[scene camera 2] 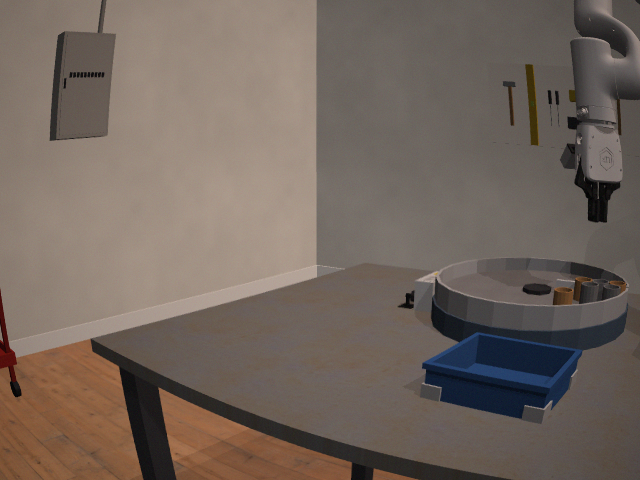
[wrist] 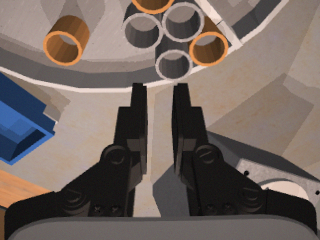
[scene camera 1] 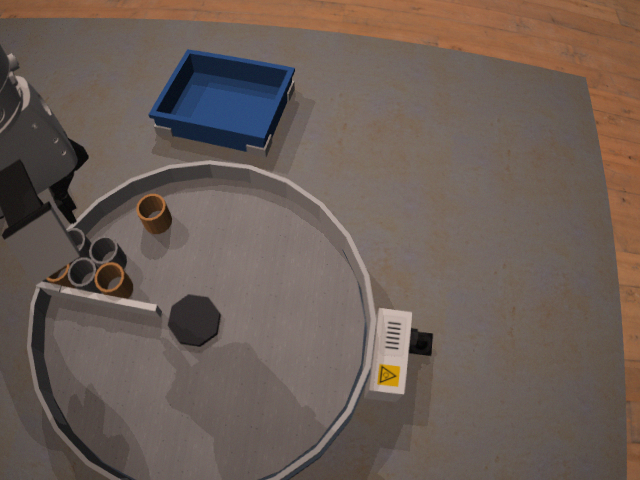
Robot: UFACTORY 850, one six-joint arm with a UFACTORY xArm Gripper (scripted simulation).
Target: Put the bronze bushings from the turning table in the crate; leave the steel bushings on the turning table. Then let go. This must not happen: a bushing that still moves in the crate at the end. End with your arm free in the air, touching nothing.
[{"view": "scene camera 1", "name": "my gripper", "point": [61,219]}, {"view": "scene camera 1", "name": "bronze bushing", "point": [106,273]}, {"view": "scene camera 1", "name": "bronze bushing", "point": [150,203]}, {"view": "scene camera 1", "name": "blue crate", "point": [232,91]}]
